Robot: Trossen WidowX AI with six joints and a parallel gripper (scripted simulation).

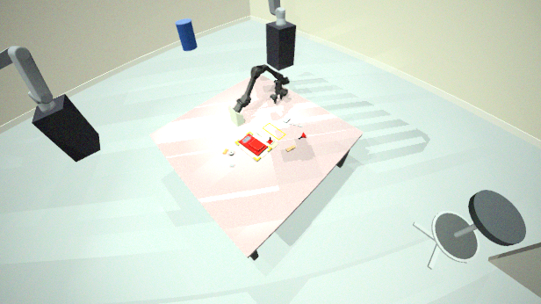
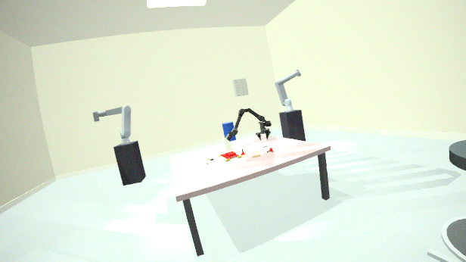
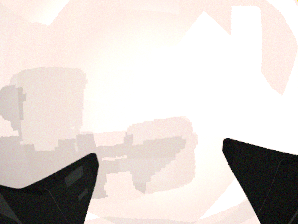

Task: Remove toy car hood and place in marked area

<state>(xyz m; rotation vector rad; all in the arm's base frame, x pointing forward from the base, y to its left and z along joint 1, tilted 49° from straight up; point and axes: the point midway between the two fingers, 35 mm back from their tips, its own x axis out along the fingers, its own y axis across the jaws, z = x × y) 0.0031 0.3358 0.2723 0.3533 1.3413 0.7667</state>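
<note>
Now: gripper tip 330 mm short of the red hood, 450 mm to the left of it and 20 mm below it. From my gripper tip the other things lie so: tan block 480 mm ahead, 250 mm to the right, 10 mm below.
</note>
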